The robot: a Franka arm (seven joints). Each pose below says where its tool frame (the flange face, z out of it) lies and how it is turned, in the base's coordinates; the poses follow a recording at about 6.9 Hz.
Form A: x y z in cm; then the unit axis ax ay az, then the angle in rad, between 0 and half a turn.
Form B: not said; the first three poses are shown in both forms.
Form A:
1: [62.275 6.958 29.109 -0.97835 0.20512 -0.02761 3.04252]
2: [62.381 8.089 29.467 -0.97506 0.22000 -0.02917 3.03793]
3: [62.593 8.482 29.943 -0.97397 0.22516 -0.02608 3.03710]
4: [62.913 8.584 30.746 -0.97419 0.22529 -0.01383 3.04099]
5: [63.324 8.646 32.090 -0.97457 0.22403 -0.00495 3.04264]
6: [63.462 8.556 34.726 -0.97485 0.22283 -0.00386 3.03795]
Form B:
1: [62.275 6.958 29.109 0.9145 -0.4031 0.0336 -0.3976 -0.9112 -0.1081]
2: [62.381 8.089 29.467 0.9018 -0.4309 0.0340 -0.4249 -0.8981 -0.1137]
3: [62.593 8.482 29.943 0.8975 -0.4401 0.0272 -0.4347 -0.8934 -0.1133]
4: [62.913 8.584 30.746 0.8984 -0.4392 0.0043 -0.4365 -0.8937 -0.1041]
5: [63.324 8.646 32.090 0.8998 -0.4361 -0.0125 -0.4351 -0.8950 -0.0985]
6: [63.462 8.556 34.726 0.9009 -0.4337 -0.0155 -0.4329 -0.8956 -0.1026]
